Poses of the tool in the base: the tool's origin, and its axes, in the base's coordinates. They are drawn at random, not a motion.
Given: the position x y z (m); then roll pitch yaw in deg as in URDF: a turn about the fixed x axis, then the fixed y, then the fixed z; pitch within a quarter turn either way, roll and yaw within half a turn.
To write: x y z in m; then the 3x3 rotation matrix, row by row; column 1 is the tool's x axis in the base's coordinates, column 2 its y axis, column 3 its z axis. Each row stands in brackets. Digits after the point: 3 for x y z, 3 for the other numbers.
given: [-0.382 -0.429 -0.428 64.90 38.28 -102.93]
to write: [-0.382 -0.429 -0.428], [[-0.176 0.288 -0.941], [-0.765 -0.642 -0.053], [-0.620 0.711 0.333]]
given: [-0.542 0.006 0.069 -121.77 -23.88 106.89]
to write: [-0.542 0.006 0.069], [[-0.266 0.404 -0.875], [0.875 0.482 -0.043], [0.405 -0.777 -0.481]]
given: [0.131 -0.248 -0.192 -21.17 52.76 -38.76]
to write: [0.131 -0.248 -0.192], [[0.472 0.360 0.805], [-0.379 0.907 -0.183], [-0.796 -0.219 0.564]]
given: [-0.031 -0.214 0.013 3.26 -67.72 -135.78]
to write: [-0.031 -0.214 0.013], [[-0.272 0.734 0.622], [-0.264 -0.679 0.685], [0.925 0.022 0.379]]
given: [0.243 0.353 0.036 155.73 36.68 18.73]
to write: [0.243 0.353 0.036], [[0.760 0.525 -0.384], [0.258 -0.784 -0.564], [-0.597 0.330 -0.731]]
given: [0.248 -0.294 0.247 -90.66 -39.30 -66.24]
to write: [0.248 -0.294 0.247], [[0.312 0.245 0.918], [-0.708 -0.584 0.396], [0.633 -0.774 -0.009]]
